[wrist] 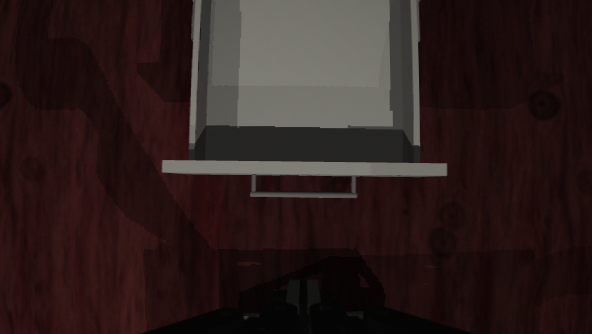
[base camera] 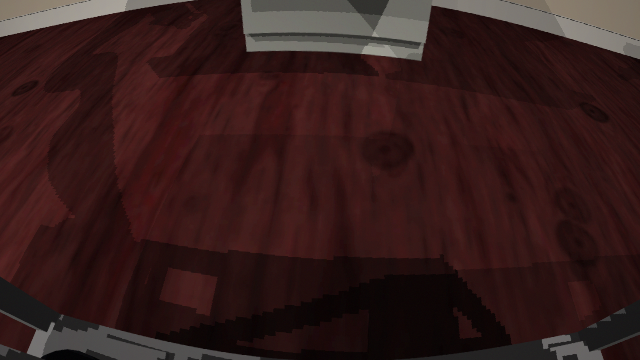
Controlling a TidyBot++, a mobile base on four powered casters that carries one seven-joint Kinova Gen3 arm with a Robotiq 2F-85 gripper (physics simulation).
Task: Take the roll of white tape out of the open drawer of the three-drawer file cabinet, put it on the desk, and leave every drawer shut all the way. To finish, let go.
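The open drawer (wrist: 225, 168) sticks out in the upper middle of the wrist view, seen from above, with its grey inside facing up. Its thin bar handle (wrist: 303, 195) is on the front panel. No tape shows in the part of the drawer in view, and its far end is cut off by the view's top edge. The lower front of the pale file cabinet (base camera: 335, 25) shows at the top of the base camera view. My gripper (wrist: 303, 300) is shut and empty, below the handle in the wrist view. The roll of white tape and the desk do not show.
The dark red wood floor (base camera: 300, 200) (wrist: 100, 280) lies in front of and beside the cabinet, crossed by shadows. A pale skirting (base camera: 525, 22) runs along the wall behind. Parts of the mobile base (base camera: 125, 345) show along the bottom edge of the base camera view.
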